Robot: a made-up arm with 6 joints.
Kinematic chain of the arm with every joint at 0, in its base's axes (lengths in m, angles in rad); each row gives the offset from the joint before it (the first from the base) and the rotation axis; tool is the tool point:
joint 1: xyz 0 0 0.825 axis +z
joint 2: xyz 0.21 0 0 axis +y
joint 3: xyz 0 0 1.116 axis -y
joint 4: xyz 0 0 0.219 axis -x
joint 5: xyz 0.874 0 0 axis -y
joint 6: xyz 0.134 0 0 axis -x
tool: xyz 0 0 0
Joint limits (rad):
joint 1: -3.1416..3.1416
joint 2: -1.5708..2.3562
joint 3: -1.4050..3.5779
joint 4: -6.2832..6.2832
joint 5: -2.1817..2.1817
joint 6: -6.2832..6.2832
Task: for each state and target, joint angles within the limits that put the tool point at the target. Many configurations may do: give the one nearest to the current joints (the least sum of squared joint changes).
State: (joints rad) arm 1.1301 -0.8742 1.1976 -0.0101 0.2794 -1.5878
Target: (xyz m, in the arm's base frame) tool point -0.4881 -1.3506 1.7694
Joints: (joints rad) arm 1.2238 -1.5197 0.3580 -0.0117 0.1464 -1.5878
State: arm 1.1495 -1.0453 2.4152 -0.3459 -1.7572 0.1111
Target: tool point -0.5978 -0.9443 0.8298
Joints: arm 1.0495 -0.8871 3.1218 -0.3872 -1.8861 0.1111
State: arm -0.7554 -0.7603 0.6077 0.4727 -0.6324 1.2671
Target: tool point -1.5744 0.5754 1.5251
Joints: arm -0.3741 -1.4968 0.8231 0.4946 -0.6753 1.2671
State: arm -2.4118 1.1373 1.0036 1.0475 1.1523 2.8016
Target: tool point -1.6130 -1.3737 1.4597
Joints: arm -2.4899 1.0205 0.7805 1.1028 1.2611 2.8016
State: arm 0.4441 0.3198 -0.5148 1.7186 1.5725 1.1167
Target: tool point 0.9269 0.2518 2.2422
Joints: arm 0.1256 -0.0951 0.0163 1.6368 1.5565 1.1167
